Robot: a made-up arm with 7 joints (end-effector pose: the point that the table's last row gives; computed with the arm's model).
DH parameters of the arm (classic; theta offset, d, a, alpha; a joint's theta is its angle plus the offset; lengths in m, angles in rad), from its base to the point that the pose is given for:
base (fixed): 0 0 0 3.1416
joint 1: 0 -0.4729 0.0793 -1.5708
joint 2: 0 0.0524 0.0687 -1.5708
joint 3: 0 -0.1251 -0.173 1.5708
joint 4: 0 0.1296 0.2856 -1.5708
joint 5: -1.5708 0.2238 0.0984 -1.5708
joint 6: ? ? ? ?
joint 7: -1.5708 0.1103 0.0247 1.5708
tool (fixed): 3.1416 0.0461 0 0
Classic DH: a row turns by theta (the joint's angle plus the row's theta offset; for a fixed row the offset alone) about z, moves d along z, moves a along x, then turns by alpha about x.
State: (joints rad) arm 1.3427 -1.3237 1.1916 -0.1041 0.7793 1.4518 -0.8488
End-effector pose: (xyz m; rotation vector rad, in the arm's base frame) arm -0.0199 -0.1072 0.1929 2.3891 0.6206 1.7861
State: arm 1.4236 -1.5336 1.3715 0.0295 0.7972 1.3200 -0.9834
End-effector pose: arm 0.0051 -0.0649 0.1943 2.0480 0.2372 2.1094
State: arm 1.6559 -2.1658 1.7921 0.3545 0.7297 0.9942 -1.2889
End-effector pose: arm 0.0725 0.0228 0.2324 1.3783 -0.8336 1.9652
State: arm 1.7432 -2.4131 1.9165 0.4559 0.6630 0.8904 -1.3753
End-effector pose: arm 0.0948 0.0508 0.2520 1.3121 -1.1501 1.7142
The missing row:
joint 6: 1.5708 -0.0868 0.1442 1.5708
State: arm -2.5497 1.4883 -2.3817 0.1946 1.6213 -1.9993 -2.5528
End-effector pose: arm 0.2990 -0.0824 0.2913 -0.7408 1.4087 -0.0148
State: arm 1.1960 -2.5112 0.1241 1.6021 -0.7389 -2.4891 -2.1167
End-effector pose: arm -0.0968 -0.5841 0.7181 0.7735 -1.5753 0.6603
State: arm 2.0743 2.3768 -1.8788 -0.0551 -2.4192 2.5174 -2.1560
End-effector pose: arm -0.2192 0.0123 0.2711 0.9988 2.2776 -0.2647
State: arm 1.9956 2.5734 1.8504 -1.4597 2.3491 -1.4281 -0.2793
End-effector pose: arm 0.0012 -0.3738 1.0037 -0.7565 2.0466 0.7033
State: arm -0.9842 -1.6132 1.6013 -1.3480 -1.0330 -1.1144 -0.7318
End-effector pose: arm -0.0780 0.0014 0.2287 2.1345 0.1982 -1.6928
